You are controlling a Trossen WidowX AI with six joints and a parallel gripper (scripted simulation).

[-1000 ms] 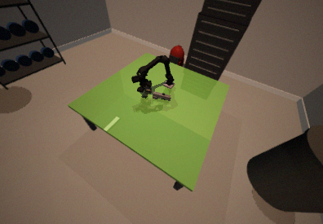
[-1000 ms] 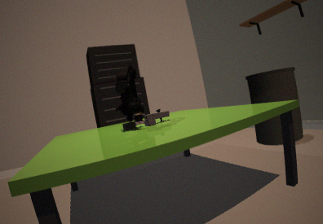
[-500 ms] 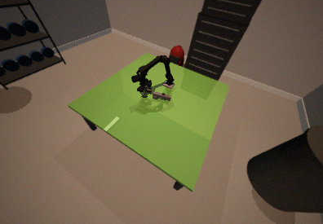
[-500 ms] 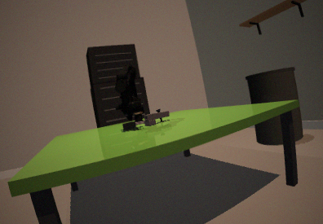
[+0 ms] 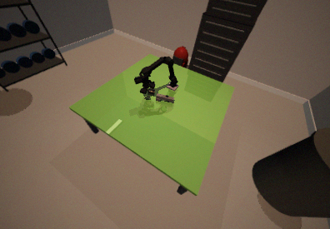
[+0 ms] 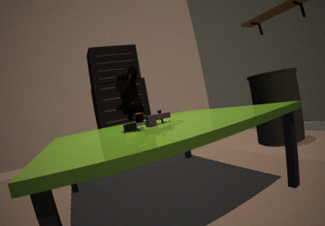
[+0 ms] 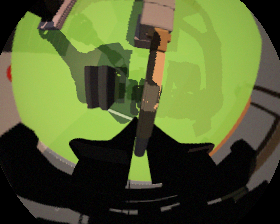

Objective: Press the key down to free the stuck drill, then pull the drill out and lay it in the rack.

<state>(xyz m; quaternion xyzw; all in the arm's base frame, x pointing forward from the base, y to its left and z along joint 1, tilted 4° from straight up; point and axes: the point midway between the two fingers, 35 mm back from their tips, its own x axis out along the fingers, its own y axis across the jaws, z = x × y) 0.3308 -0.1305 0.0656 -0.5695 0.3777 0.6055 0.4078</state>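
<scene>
Now: the tan drill 2 cm behind my gripper tip, 4 cm to the left of it and 3 cm above it. Also, from my gripper tip: grey block: 8 cm behind, 18 cm to the left, 2 cm below.
</scene>
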